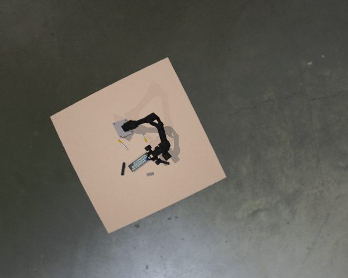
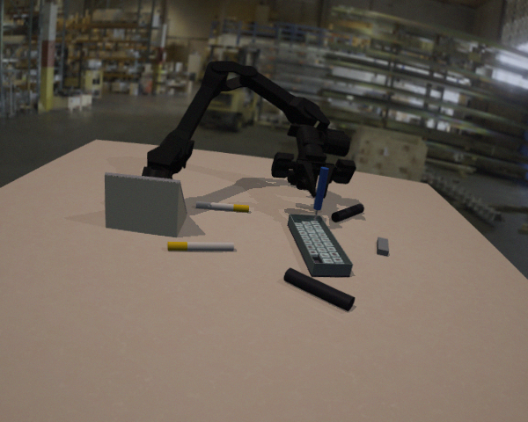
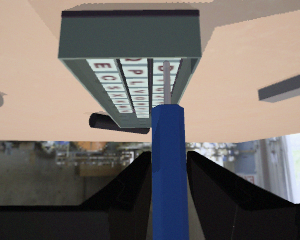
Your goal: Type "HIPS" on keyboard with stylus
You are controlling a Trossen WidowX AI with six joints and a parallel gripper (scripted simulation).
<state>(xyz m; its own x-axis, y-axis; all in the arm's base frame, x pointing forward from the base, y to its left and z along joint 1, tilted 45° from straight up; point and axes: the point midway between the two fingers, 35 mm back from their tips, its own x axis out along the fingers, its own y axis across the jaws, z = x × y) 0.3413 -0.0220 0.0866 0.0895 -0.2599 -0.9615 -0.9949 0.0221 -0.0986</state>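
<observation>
Right now the blue stylus is 10 mm below my gripper tip. Also, from my gripper tip: grey block (140 mm ahead, 80 mm to the right, 70 mm below); stylus tip (50 mm below).
</observation>
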